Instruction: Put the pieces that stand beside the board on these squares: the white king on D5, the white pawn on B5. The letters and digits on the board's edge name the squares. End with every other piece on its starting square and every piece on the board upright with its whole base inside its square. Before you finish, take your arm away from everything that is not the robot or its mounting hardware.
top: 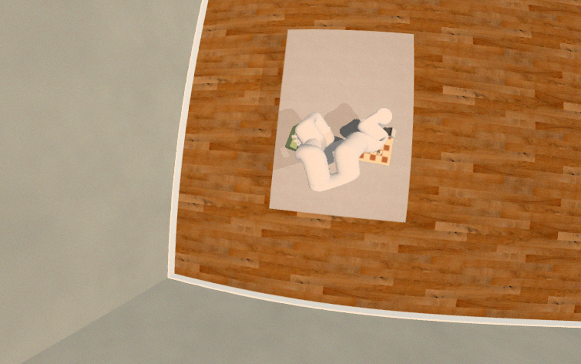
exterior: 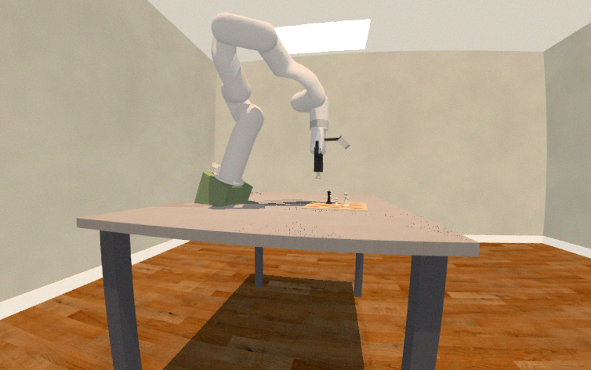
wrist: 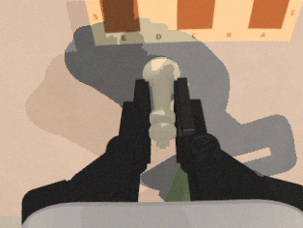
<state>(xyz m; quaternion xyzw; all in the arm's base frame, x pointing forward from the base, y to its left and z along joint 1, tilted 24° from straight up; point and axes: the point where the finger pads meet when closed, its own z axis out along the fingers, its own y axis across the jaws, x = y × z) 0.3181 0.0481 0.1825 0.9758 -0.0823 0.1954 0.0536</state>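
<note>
Now: hand 40 mm short of the black piece, 10 mm to the left of it and 120 mm above it. Round my hand: chessboard 70 mm ahead, 50 mm to the right, 150 mm below; then white king 20 mm below.
</note>
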